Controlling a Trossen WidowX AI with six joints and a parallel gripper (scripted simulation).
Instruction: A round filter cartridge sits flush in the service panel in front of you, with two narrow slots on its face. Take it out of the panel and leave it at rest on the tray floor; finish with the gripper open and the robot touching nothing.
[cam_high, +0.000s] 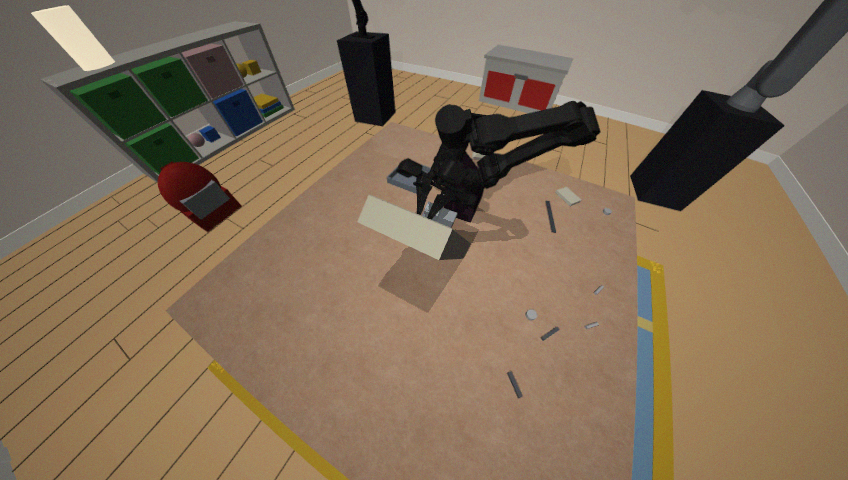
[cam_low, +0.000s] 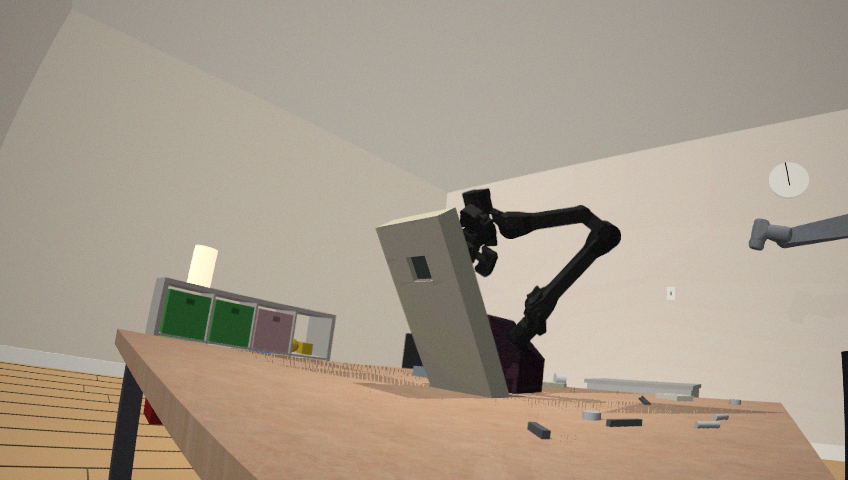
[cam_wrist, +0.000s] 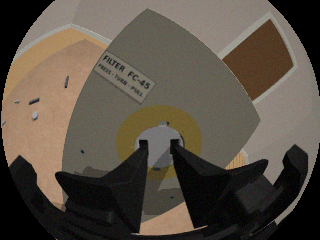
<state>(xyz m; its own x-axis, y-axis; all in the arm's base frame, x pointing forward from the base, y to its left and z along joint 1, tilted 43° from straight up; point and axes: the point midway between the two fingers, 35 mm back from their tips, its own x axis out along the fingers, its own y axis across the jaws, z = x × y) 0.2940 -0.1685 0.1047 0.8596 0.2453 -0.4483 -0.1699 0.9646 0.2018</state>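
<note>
Right now the round filter cartridge is 1 cm below my gripper tip and 1 cm ahead of it. From my gripper tip the other things lie so: tray 44 cm behind, 27 cm below, 21 cm to the right.
</note>
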